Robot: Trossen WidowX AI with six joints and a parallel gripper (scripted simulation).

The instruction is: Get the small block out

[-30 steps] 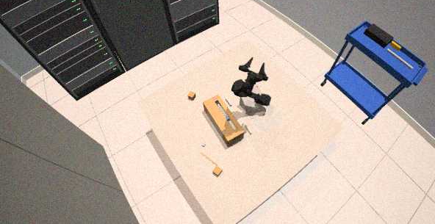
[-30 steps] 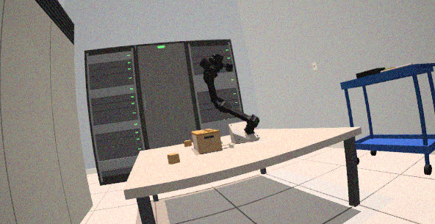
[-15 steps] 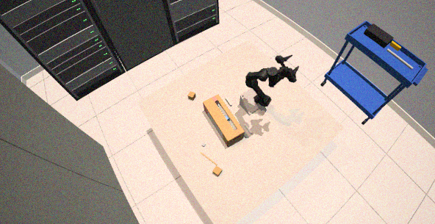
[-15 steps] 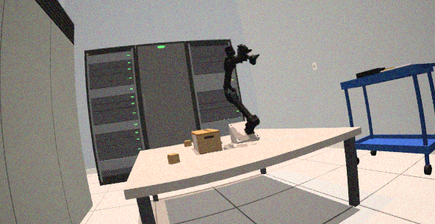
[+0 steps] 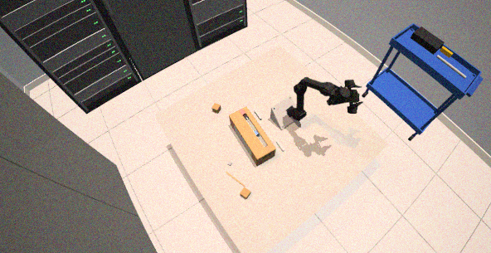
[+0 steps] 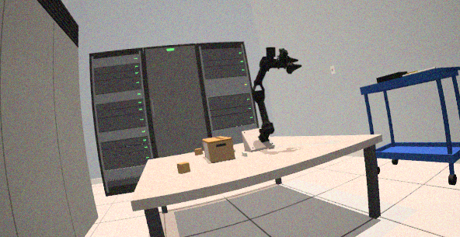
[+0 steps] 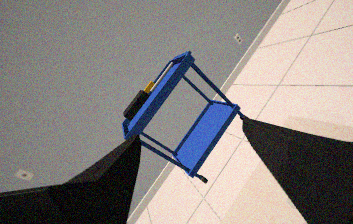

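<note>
The light-blue block lies 480 mm ahead of my gripper tip, 370 mm to the right of it and 430 mm below it. From my gripper tip the other things lie so: thin stick 770 mm ahead, 220 mm to the right, 510 mm below; then box 470 mm ahead, 380 mm to the right, 450 mm below.
</note>
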